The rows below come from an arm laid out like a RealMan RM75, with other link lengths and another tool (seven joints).
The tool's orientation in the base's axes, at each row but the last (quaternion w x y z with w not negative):
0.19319, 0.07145, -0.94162, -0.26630
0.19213, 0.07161, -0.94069, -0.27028
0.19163, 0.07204, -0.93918, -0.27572
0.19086, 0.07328, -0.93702, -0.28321
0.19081, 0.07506, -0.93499, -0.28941
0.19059, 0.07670, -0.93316, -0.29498
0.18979, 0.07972, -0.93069, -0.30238
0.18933, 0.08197, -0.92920, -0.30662
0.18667, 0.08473, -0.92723, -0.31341
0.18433, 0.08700, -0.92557, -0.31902
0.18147, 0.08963, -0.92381, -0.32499
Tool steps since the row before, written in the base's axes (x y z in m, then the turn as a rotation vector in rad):
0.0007, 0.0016, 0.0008, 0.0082, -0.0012, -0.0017
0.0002, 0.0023, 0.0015, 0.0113, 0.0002, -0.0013
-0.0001, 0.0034, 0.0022, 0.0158, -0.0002, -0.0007
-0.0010, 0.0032, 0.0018, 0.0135, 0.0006, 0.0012
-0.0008, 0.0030, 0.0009, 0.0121, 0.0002, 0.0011
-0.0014, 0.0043, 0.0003, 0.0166, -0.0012, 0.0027
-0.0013, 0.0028, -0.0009, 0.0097, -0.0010, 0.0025
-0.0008, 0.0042, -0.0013, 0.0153, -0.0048, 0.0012
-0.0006, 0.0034, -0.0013, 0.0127, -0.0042, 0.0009
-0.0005, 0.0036, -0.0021, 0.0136, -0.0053, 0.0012
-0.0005, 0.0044, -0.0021, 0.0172, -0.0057, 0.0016
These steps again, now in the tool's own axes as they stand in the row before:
-0.0008, 0.0018, -0.0001, -0.0078, -0.0022, -0.0025
-0.0002, 0.0027, -0.0001, -0.0108, -0.0009, -0.0034
0.0000, 0.0041, 0.0000, -0.0147, -0.0010, -0.0059
0.0007, 0.0037, 0.0006, -0.0121, 0.0008, -0.0060
0.0003, 0.0030, 0.0012, -0.0108, 0.0004, -0.0056
0.0003, 0.0037, 0.0026, -0.0141, 0.0001, -0.0093
0.0002, 0.0018, 0.0027, -0.0079, 0.0004, -0.0063
-0.0008, 0.0026, 0.0035, -0.0123, -0.0037, -0.0096
-0.0008, 0.0019, 0.0031, -0.0102, -0.0033, -0.0080
-0.0011, 0.0015, 0.0037, -0.0107, -0.0040, -0.0092
-0.0014, 0.0021, 0.0042, -0.0137, -0.0042, -0.0112

